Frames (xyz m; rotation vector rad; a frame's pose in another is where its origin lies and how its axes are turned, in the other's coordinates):
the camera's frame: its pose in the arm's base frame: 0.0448 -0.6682 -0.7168 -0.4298 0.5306 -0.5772
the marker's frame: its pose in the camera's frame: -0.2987 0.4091 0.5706 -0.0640 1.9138 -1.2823
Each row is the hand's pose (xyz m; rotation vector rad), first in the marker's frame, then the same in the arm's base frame.
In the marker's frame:
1: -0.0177 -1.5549 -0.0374 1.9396 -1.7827 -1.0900
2: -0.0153 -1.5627 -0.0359 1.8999 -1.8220 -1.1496
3: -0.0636 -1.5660 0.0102 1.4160 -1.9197 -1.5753
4: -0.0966 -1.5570 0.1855 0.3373 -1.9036 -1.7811
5: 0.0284 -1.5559 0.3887 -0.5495 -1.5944 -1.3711
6: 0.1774 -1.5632 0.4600 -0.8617 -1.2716 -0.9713
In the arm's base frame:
1: 0.3398 0.0676 1.1724 -1.9713 -1.1675 -1.5939
2: 0.3375 0.0663 1.1803 -2.0358 -1.1586 -1.5441
3: 0.3890 0.0240 1.1856 -2.5377 -0.8608 -1.3050
4: 0.4344 -0.1487 1.1847 -2.9870 0.1582 -0.8288
5: 0.3243 -0.3602 1.1935 -2.6566 1.3776 -0.5451
6: 0.1808 -0.4415 1.2047 -2.1368 2.0022 -0.5455

